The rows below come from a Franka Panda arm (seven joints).
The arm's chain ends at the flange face. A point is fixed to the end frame.
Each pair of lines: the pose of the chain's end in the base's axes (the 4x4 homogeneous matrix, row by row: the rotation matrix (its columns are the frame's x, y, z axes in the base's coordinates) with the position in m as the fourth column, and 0 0 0 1 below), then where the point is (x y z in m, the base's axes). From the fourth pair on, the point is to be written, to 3 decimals.
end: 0.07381 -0.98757 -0.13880 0.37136; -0.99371 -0.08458 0.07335 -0.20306; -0.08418 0.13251 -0.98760 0.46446; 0 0 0 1
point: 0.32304 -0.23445 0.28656
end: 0.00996 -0.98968 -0.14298 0.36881; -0.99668 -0.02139 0.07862 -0.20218; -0.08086 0.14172 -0.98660 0.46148; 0 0 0 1
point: 0.31696 -0.23105 0.28415
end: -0.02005 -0.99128 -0.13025 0.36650; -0.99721 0.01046 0.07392 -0.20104; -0.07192 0.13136 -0.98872 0.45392; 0 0 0 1
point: 0.31562 -0.22993 0.27631
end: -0.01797 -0.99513 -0.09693 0.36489; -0.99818 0.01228 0.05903 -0.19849; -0.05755 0.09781 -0.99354 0.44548; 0 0 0 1
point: 0.320 -0.230 0.267
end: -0.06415 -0.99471 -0.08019 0.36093; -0.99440 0.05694 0.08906 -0.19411; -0.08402 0.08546 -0.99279 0.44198; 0 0 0 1
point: 0.317 -0.219 0.262
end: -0.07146 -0.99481 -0.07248 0.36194; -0.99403 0.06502 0.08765 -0.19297; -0.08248 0.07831 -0.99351 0.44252; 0 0 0 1
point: 0.319 -0.218 0.262
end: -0.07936 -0.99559 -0.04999 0.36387; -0.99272 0.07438 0.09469 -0.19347; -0.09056 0.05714 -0.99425 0.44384; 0 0 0 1
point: 0.325 -0.217 0.262
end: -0.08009 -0.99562 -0.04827 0.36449; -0.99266 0.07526 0.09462 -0.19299; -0.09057 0.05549 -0.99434 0.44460; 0 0 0 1
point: 0.326 -0.216 0.263
